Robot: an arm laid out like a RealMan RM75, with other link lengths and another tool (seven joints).
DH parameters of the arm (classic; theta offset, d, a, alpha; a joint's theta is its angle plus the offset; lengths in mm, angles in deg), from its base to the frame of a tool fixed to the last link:
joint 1: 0 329.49 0 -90
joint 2: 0 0 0 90
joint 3: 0 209.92 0 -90
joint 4: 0 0 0 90
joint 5: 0 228.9 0 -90
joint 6: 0 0 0 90
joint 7: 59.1 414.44 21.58 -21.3
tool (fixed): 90 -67.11 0 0
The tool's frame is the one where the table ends.
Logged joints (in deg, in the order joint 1, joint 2, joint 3, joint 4, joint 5, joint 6, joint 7), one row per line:
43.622 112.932 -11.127 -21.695 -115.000 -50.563 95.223
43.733 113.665 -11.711 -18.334 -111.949 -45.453 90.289
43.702 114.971 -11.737 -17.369 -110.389 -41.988 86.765
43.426 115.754 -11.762 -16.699 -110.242 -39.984 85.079
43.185 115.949 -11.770 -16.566 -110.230 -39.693 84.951
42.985 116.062 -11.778 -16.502 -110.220 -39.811 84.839
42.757 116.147 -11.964 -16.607 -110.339 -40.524 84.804
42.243 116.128 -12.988 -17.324 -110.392 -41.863 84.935
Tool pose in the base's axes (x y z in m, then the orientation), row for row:
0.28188 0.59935 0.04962 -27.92 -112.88 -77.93
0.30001 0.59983 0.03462 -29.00 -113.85 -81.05
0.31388 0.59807 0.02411 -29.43 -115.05 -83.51
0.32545 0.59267 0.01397 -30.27 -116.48 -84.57
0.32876 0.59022 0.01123 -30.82 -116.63 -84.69
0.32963 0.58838 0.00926 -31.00 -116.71 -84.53
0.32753 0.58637 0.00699 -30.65 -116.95 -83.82
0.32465 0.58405 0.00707 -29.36 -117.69 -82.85
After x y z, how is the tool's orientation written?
As a rotation vector, in degrees.
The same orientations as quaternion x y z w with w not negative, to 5 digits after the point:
-0.18742 -0.75772 -0.52311 0.34218
-0.19253 -0.75584 -0.53808 0.31954
-0.19343 -0.75617 -0.54887 0.29923
-0.19736 -0.75946 -0.55140 0.28325
-0.20069 -0.75947 -0.55148 0.28072
-0.20186 -0.75996 -0.55042 0.28064
-0.19982 -0.76245 -0.54646 0.28306
-0.19159 -0.76799 -0.54064 0.28492

